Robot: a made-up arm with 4 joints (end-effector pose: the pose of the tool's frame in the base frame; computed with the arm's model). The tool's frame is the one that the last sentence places. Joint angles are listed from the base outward.
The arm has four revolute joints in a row. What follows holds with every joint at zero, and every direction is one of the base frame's. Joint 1 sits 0.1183 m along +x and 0.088 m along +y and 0.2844 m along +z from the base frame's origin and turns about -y. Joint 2 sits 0.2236 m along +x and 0.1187 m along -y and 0.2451 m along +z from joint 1 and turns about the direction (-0.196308, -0.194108, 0.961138). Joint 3 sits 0.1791 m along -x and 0.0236 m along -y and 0.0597 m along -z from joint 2 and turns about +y. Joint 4 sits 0.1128 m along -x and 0.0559 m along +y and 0.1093 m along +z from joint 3 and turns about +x. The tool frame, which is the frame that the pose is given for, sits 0.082 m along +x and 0.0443 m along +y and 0.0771 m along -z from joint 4; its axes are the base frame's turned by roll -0.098, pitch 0.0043 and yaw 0.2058 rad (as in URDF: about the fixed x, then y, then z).
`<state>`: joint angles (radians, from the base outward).
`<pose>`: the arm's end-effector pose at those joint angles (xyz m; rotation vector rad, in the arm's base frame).
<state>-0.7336 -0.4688 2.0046 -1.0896</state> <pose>0.3296 0.0185 0.3804 0.4210 2.4554 1.2181</pose>
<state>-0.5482 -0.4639 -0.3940 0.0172</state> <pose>0.2883 0.1375 0.4538 -0.1757 0.2617 -0.2248</pose>
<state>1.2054 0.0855 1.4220 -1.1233</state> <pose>-0.0585 -0.0612 0.4355 -1.2802 0.2929 0.3123</pose>
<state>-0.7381 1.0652 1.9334 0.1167</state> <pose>0.3056 -0.1053 0.3439 -0.7167 2.2843 1.0016</pose>
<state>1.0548 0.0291 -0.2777 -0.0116</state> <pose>-0.0585 0.0387 0.3897 -0.2477 -1.3367 0.1265</pose>
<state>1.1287 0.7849 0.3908 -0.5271</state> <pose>-0.0296 -0.1483 0.4256 -1.3269 -0.8873 0.3500</pose>
